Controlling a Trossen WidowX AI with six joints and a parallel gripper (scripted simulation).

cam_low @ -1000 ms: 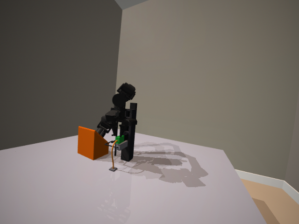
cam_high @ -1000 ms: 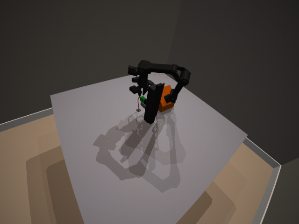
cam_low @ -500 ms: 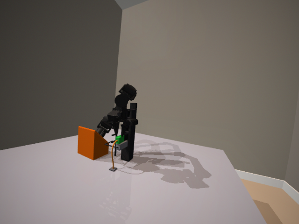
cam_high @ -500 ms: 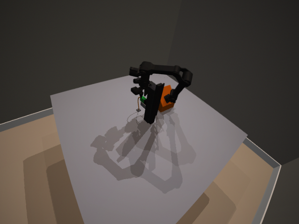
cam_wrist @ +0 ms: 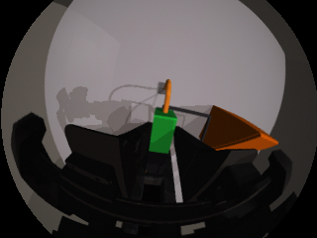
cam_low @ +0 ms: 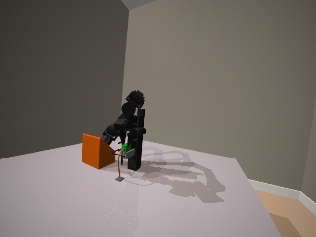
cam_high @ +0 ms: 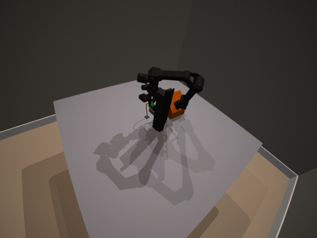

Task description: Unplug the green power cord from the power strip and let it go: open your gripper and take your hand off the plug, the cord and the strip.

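My gripper tip is 30 mm to the right of the green plug. Round my gripper tip: grey anchor (30 mm to the right, 160 mm below); post (130 mm to the left, 20 mm above).
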